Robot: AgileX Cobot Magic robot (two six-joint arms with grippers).
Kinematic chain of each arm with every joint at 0, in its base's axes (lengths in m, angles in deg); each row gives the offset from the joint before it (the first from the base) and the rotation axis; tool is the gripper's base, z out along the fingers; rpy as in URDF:
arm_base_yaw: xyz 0 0 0.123 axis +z
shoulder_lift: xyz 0 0 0 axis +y
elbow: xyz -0.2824 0 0.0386 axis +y
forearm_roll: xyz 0.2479 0 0.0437 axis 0.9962 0 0.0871
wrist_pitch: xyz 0 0 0 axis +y
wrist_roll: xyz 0.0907 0 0.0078 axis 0.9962 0 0.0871
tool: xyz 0 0 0 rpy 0 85 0
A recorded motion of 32 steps. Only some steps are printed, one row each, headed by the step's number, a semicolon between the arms.
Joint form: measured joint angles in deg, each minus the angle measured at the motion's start. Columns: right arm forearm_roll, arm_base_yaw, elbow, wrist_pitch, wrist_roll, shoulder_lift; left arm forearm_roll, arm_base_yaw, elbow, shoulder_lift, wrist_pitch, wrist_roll.
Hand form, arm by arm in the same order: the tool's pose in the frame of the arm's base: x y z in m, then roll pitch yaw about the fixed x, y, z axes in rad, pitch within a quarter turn. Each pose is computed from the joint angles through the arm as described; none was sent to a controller.
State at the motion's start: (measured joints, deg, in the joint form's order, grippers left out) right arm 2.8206 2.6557 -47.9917 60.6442 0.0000 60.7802; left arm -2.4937 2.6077 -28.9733 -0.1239 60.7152 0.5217
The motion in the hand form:
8: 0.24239 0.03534 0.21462 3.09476 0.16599 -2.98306; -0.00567 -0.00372 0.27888 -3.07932 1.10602 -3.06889
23: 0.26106 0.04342 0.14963 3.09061 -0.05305 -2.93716; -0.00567 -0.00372 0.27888 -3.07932 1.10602 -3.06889
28: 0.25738 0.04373 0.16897 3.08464 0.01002 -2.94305; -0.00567 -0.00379 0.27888 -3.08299 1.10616 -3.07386
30: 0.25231 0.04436 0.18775 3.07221 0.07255 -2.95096; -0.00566 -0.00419 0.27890 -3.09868 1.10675 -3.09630
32: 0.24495 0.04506 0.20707 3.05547 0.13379 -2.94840; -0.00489 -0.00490 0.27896 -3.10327 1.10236 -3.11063
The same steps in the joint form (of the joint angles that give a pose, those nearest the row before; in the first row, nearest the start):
8: 1.02 4.53 -0.06 -9.32 -4.28 21.60; 0.00 0.00 0.00 0.00 0.00 0.00
23: 0.80 5.84 -0.38 -11.24 -5.57 36.44; 0.00 0.00 0.00 0.00 0.00 0.00
28: 1.47 5.84 -0.38 -10.62 -5.65 32.24; -0.05 0.00 0.00 0.00 0.00 0.15
30: 2.55 5.84 -0.38 -10.01 -5.84 28.09; -0.34 0.00 0.00 0.00 0.00 0.87
32: 3.91 5.84 -0.38 -9.01 -6.75 23.71; -0.88 0.00 0.00 0.28 0.00 1.51

